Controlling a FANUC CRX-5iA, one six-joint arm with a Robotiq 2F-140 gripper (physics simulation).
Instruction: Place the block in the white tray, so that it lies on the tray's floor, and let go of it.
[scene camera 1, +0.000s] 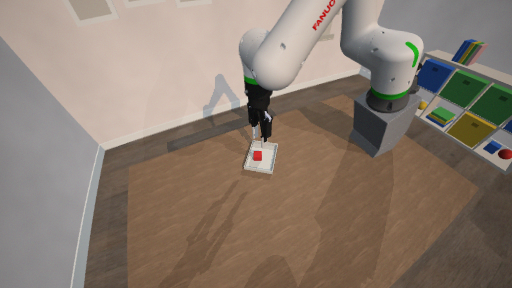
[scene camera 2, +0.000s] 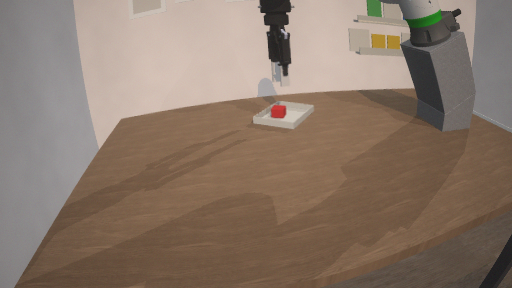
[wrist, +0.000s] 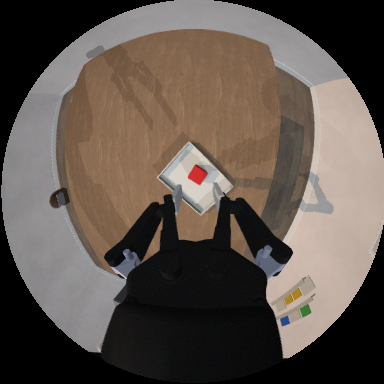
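Where they show: gripper, fingertip midpoint: (scene camera 1: 259, 141) (scene camera 2: 281, 83) (wrist: 197, 189); arm's base, link origin: (scene camera 1: 386, 98) (scene camera 2: 430, 38).
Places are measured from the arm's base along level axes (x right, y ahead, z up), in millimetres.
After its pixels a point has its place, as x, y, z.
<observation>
A red block (scene camera 1: 257, 156) @[150, 500, -261] (scene camera 2: 278, 111) @[145, 497, -268] (wrist: 197, 175) @[165, 492, -260] lies on the floor of the white tray (scene camera 1: 258, 171) @[89, 523, -286] (scene camera 2: 273, 124) @[91, 522, -287] (wrist: 218, 173) @[224, 499, -290], off the tray's middle and apart from the fingers. The tray lies flat on the wooden table. My gripper (scene camera 1: 259, 138) @[166, 480, -186] (scene camera 2: 280, 80) @[166, 480, -186] (wrist: 197, 189) @[166, 480, -186] is open, with its fingers parted and pointing down. It hangs above the tray, higher than the block, and nothing is between its fingertips. In the wrist view the block shows beyond the fingertips.
The arm's grey pedestal (scene camera 1: 377, 127) @[-48, 50, -95] (scene camera 2: 440, 80) @[-84, 24, -121] stands at the right of the wooden table (scene camera 1: 300, 215) @[-155, 461, -293] (scene camera 2: 225, 200) @[-246, 671, -293] (wrist: 175, 75) @[69, 780, -293]. A shelf unit with coloured bins is at the far right in scene camera 1. A pale wall (scene camera 1: 165, 65) (scene camera 2: 200, 55) rises behind the table.
</observation>
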